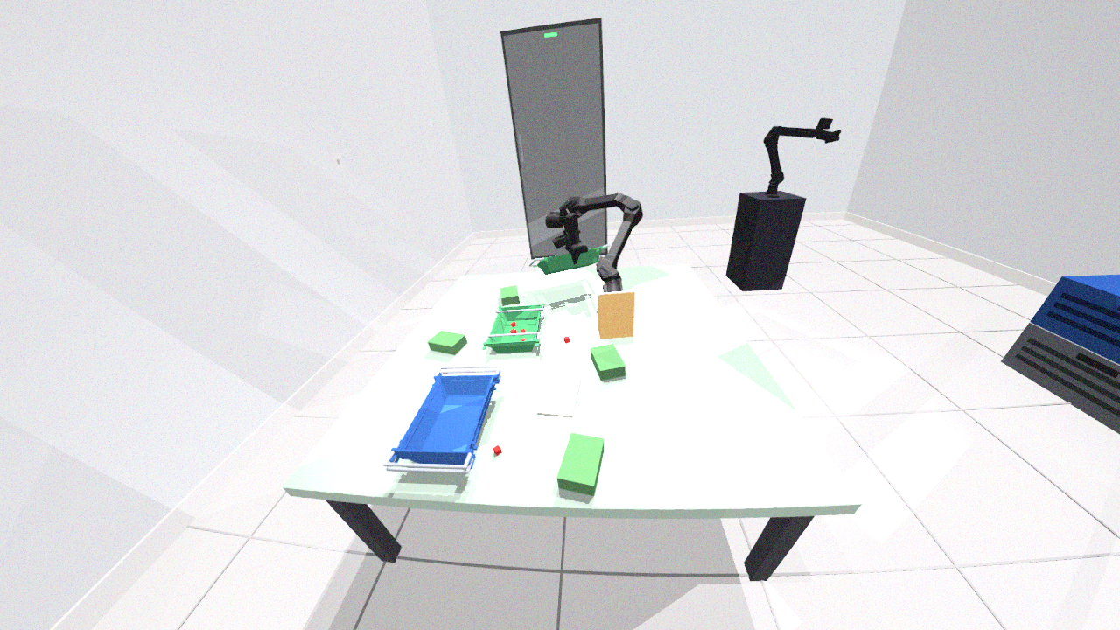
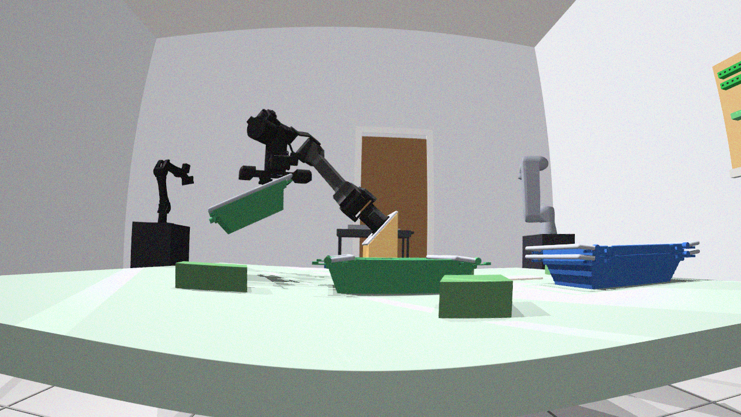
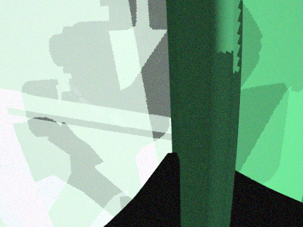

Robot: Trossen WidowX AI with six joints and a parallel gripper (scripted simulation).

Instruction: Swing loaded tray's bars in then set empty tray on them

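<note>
My gripper tip is now 3 cm short of the green tray and 7 cm to the left of it. The rest, counted from my gripper tip: beige card: 5 cm ahead, 61 cm to the left, 17 cm below.
</note>
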